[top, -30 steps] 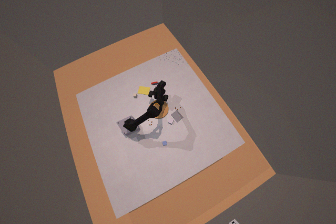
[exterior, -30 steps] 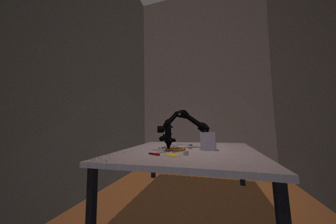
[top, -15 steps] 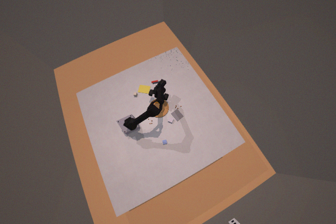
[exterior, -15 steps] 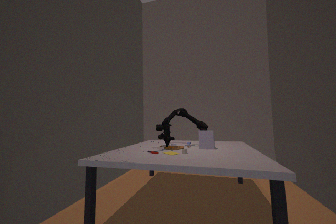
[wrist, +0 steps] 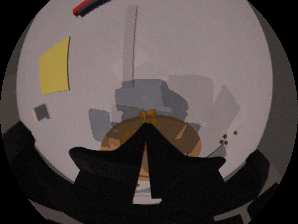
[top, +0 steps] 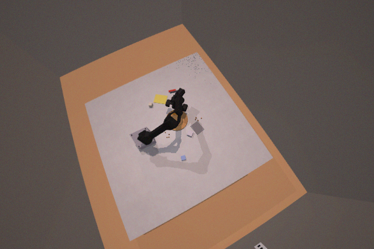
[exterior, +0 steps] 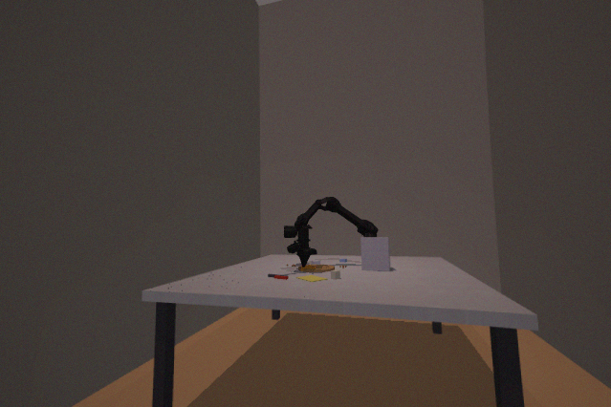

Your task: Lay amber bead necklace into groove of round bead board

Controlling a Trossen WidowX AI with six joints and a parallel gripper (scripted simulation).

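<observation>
Right now the round bead board is 50 mm behind my gripper tip, 80 mm to the right of it and 10 mm below it. Also, from my gripper tip: thin grey bar (50 mm ahead, 90 mm to the left, 20 mm below); yellow pad (80 mm behind, 190 mm to the left, 20 mm below); red-handled tool (70 mm ahead, 200 mm to the left, 20 mm below).
</observation>
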